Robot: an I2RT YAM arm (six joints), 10 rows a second.
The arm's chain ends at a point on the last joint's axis. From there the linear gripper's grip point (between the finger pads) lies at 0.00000 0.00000 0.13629 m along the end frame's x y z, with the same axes.
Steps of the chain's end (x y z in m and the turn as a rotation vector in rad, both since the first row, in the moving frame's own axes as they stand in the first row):
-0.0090 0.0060 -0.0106 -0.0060 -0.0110 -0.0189
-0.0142 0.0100 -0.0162 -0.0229 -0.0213 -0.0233
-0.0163 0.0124 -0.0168 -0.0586 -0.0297 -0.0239
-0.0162 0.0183 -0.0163 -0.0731 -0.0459 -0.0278
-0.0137 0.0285 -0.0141 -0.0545 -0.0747 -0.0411
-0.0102 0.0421 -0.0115 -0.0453 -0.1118 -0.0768
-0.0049 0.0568 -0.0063 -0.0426 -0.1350 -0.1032
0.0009 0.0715 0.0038 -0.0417 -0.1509 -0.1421
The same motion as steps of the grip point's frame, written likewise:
-0.0105 0.0068 -0.0106 -0.0060 -0.0110 -0.0189
-0.0171 0.0132 -0.0163 -0.0229 -0.0213 -0.0233
-0.0202 0.0204 -0.0171 -0.0586 -0.0297 -0.0239
-0.0223 0.0283 -0.0168 -0.0731 -0.0459 -0.0278
-0.0237 0.0361 -0.0147 -0.0545 -0.0747 -0.0411
-0.0251 0.0488 -0.0125 -0.0453 -0.1118 -0.0768
-0.0229 0.0635 -0.0077 -0.0426 -0.1350 -0.1032
-0.0191 0.0786 0.0021 -0.0417 -0.1509 -0.1421

